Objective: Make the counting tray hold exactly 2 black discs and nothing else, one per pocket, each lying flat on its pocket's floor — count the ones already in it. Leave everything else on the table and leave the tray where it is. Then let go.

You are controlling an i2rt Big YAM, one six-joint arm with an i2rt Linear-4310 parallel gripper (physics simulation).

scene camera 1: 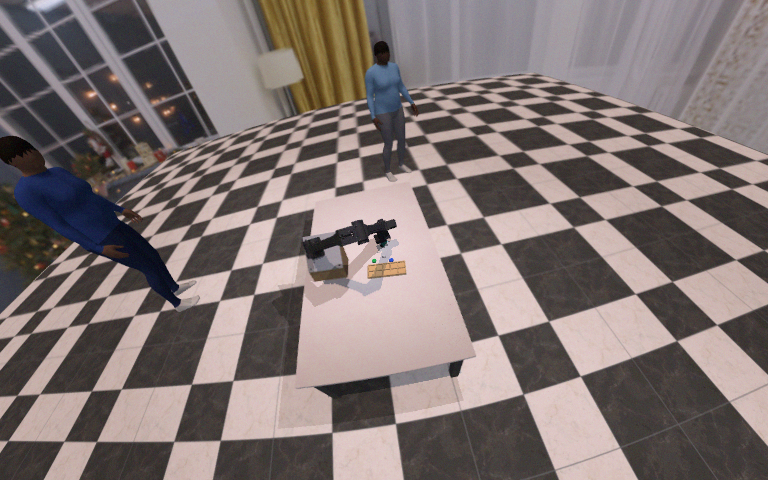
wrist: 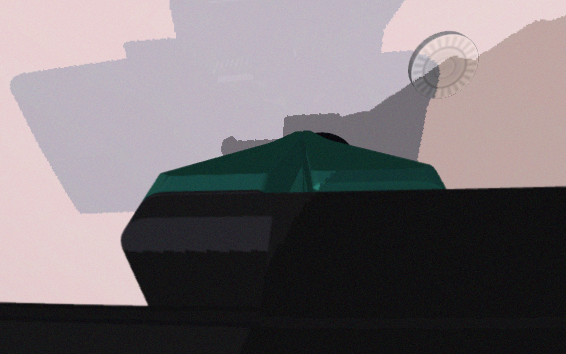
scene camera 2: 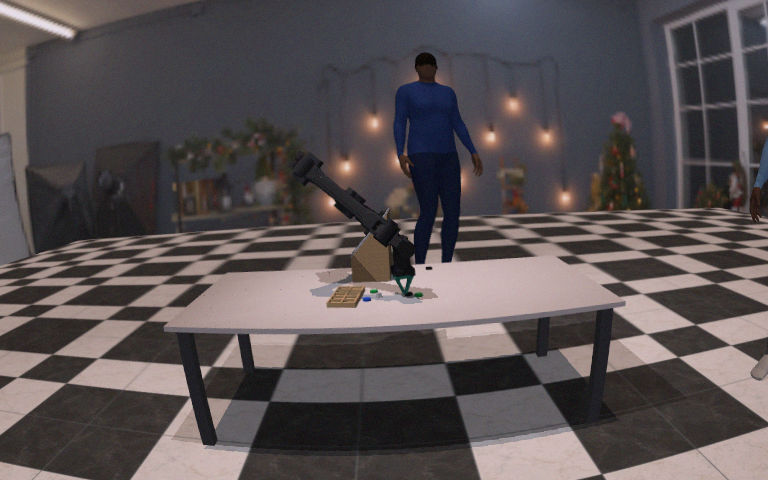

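Note:
The wooden counting tray [scene camera 1: 386, 276] [scene camera 2: 342, 306] lies on the table; no disc can be made out in its pockets at this size. My gripper [scene camera 1: 383, 245] [scene camera 2: 405, 293] [wrist: 303, 147] points down at the table, its green fingers shut together with nothing between them. A black disc [scene camera 2: 408, 294] [wrist: 334, 138] lies at the fingertips, mostly hidden behind them in the wrist view. Another black disc [scene camera 2: 428, 267] lies farther back on the table, near the arm's base.
A clear ribbed disc [wrist: 444, 65] [scene camera 2: 378, 294] lies between gripper and tray. A green disc [scene camera 1: 374, 260] [scene camera 2: 373, 291] and a blue disc [scene camera 1: 390, 260] [scene camera 2: 367, 298] lie beside the tray. Another green disc [scene camera 2: 418, 294] lies close to the fingertips. The arm stands on a box [scene camera 1: 330, 273] [scene camera 2: 370, 266].

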